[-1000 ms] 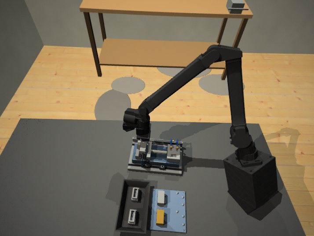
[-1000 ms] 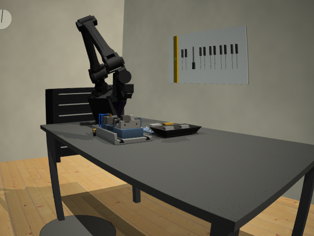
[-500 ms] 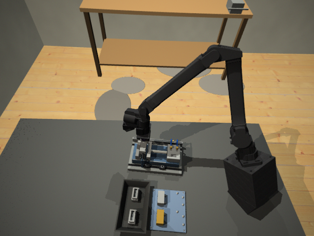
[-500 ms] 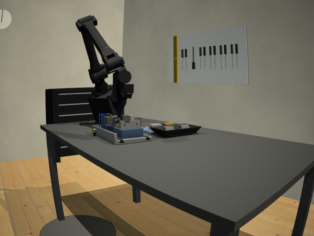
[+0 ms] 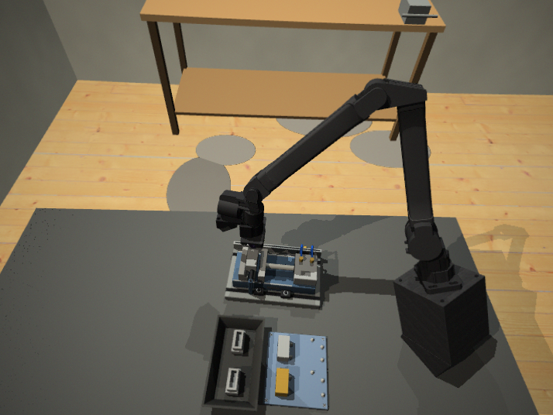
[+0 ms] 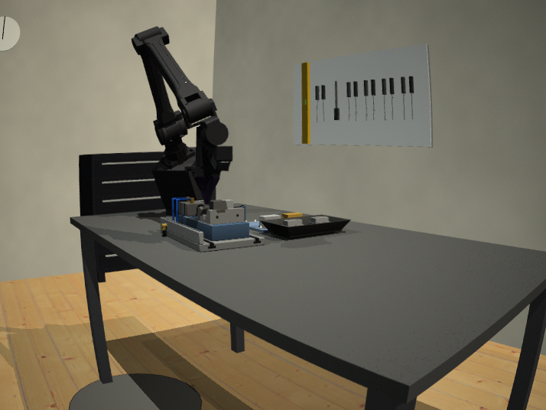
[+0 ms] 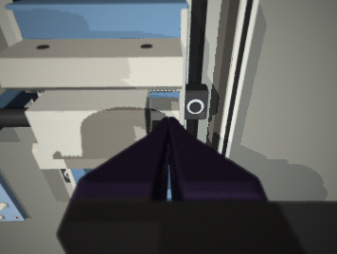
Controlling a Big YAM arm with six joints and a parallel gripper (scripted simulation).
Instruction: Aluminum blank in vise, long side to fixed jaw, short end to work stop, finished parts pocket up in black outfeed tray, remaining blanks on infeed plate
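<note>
The gray aluminum blank is 4 cm to the left of my hand, 2 cm below it and 1 cm ahead of it. The rest, counted from my hand: moving jaw (5 cm to the left, 4 cm below, 3 cm behind); then fixed jaw (4 cm to the left, 4 cm below, 3 cm ahead); then work stop rod (9 cm to the left, 3 cm below, 1 cm ahead).
</note>
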